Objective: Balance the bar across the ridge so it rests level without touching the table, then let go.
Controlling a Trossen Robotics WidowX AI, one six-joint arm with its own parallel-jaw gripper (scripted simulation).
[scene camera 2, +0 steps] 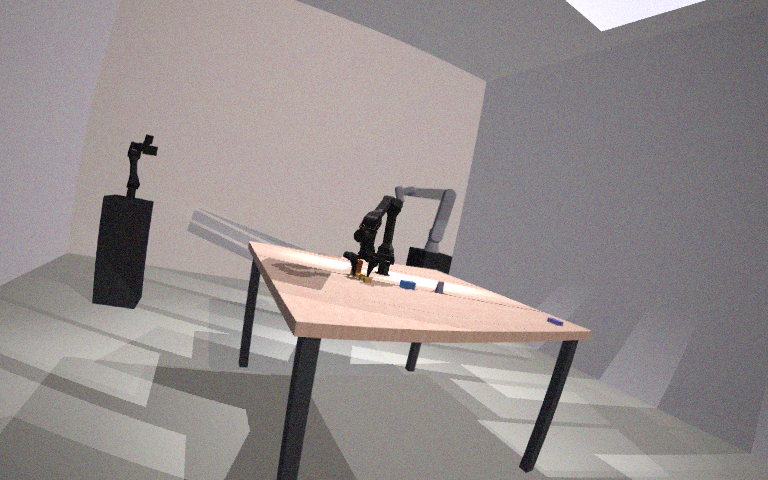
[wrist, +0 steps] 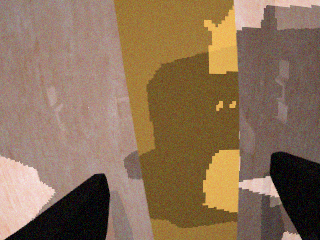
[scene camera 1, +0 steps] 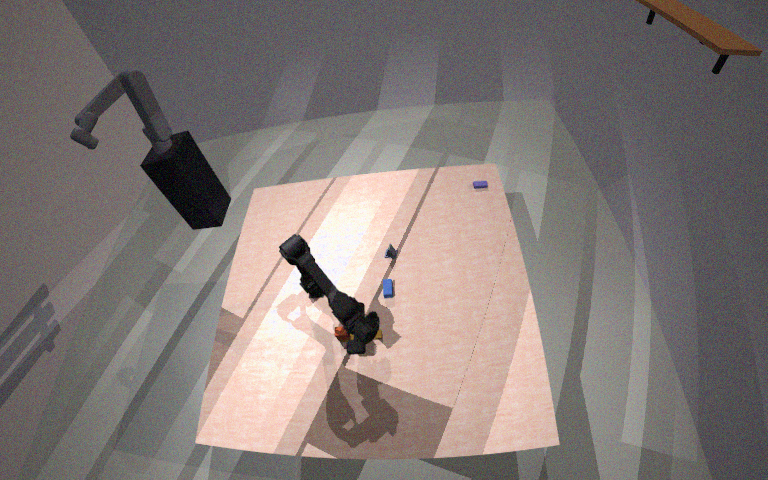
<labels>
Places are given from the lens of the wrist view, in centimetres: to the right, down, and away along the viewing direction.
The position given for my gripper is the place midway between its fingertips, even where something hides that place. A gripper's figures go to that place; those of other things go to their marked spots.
my gripper [wrist: 190, 174]: 1, 2, 9
bar [wrist: 182, 77]: 1, -1, 7
</labels>
